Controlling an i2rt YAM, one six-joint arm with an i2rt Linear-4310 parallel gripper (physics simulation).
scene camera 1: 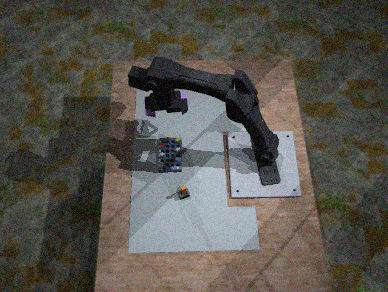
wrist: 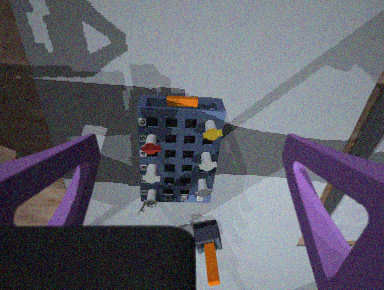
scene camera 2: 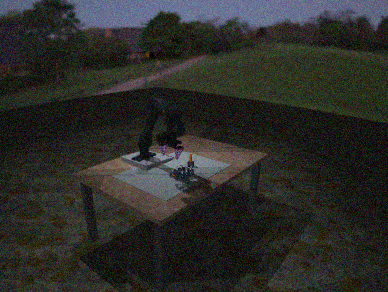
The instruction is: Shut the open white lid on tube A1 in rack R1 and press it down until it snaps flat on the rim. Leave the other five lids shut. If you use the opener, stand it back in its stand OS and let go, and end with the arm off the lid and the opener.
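Frame: origin at the arm's base, x back, y left, z down, level; metres.
Where they show: gripper, fingertip midpoint: (scene camera 1: 168,114) (wrist: 191,144) (scene camera 2: 170,157); arm's base, origin of the base link: (scene camera 1: 265,158) (scene camera 2: 144,157).
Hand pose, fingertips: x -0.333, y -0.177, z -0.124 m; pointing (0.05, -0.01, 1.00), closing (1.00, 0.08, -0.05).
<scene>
Each offset is from my fingertips to the top centre of the thing. "spot": to the spot under its first point. Level surfaces: height alone.
The blue rack R1 @(dy +0.098, dx -0.015, dz +0.081 m) (scene camera 1: 170,154) (scene camera 2: 184,173) (wrist: 177,111) stands on the mat. Tube A1 @(spot: dy +0.139, dx -0.051, dz +0.103 m) (wrist: 151,196) is in its lower left corner in the wrist view; its open lid @(dy +0.140, dx -0.061, dz +0.084 m) (wrist: 142,205) sticks out past the rack's edge, small and dim. The red lid @(dy +0.068, dx -0.040, dz +0.096 m) (wrist: 150,148), yellow lid @(dy +0.058, dx +0.020, dz +0.096 m) (wrist: 213,134) and three whitish lids (wrist: 151,176) (wrist: 207,163) (wrist: 203,190) look shut. The orange-handled opener @(dy +0.259, dx +0.011, dz +0.060 m) (scene camera 1: 183,190) (scene camera 2: 190,158) (wrist: 212,263) stands upright in its dark stand OS @(dy +0.259, dx +0.011, dz +0.113 m) (scene camera 1: 184,196) (wrist: 206,232). My gripper (scene camera 1: 167,105) (scene camera 2: 171,152) (wrist: 191,144) is open and empty, raised above the mat, with the rack between its fingers in the wrist view.
The pale mat @(dz +0.145 m) (scene camera 1: 155,230) lies on the wooden table @(dz +0.148 m) (scene camera 1: 120,270). The arm's base plate (scene camera 1: 291,175) is at the right in scene camera 1. An orange block @(spot: dy +0.033, dx -0.005, dz +0.121 m) (wrist: 182,101) is on the rack's end opposite row 1. Dark arm shadows cross the rack and mat.
</scene>
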